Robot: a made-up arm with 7 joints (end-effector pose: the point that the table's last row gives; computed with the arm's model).
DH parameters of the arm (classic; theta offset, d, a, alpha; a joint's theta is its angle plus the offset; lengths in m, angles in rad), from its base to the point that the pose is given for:
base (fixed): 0 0 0 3.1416
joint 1: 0 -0.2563 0 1.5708
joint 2: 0 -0.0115 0 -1.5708
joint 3: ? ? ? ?
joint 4: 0 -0.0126 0 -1.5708
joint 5: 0 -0.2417 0 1.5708
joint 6: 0 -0.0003 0 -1.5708
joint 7: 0 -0.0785 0 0
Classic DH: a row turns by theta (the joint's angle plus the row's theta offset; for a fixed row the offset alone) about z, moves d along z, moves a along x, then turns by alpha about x.
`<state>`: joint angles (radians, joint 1 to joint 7).
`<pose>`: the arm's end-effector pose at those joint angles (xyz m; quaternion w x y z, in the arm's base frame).
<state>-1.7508 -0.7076 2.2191 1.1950 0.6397 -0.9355 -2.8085</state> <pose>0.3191 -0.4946 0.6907 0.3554 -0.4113 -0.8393 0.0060</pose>
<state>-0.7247 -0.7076 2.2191 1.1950 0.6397 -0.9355 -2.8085</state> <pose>-0.2577 -0.5292 0.6907 0.3126 -0.7703 -0.5294 -0.1693</pose>
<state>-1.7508 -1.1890 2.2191 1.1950 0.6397 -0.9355 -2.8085</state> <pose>0.3440 -0.6317 0.3896 0.4775 -0.3159 -0.8013 -0.1735</pose>
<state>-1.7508 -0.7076 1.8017 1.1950 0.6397 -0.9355 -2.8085</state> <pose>0.3399 -0.4151 0.7544 0.2455 -0.2625 -0.9331 -0.0130</pose>
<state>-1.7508 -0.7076 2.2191 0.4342 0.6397 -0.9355 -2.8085</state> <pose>0.1831 -0.5238 0.8578 0.0376 -0.6090 -0.7920 -0.0190</pose>
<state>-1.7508 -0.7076 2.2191 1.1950 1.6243 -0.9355 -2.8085</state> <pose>0.3429 -0.4506 0.6581 0.3550 -0.4694 -0.6663 0.4579</pose>
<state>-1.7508 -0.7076 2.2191 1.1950 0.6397 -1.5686 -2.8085</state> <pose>0.2816 -0.4698 0.7099 0.0490 -0.4253 -0.9028 0.0412</pose>
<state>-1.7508 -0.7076 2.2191 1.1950 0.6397 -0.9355 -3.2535</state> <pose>0.3191 -0.4946 0.6907 0.3480 -0.2160 -0.9094 -0.0726</pose>
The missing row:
joint 3: 0 -0.5304 0 1.5708
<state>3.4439 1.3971 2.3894 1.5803 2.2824 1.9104 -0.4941</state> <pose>-0.4762 0.2628 0.5574 0.5661 -0.5430 0.6175 -0.0585</pose>
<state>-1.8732 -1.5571 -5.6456 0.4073 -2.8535 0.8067 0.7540</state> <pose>0.2914 -0.7710 0.3240 0.0004 0.0597 0.6469 0.7602</pose>
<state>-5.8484 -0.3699 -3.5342 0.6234 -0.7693 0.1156 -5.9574</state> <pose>-0.4432 0.1187 0.9241 0.4762 -0.2146 0.8395 -0.1494</pose>
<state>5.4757 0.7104 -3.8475 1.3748 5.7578 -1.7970 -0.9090</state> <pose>0.2652 0.1227 0.8650 0.4112 0.8723 -0.2097 0.1611</pose>
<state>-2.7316 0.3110 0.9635 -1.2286 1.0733 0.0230 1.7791</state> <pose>-0.1095 -0.2008 0.9203 0.4278 -0.7785 0.3782 0.2607</pose>
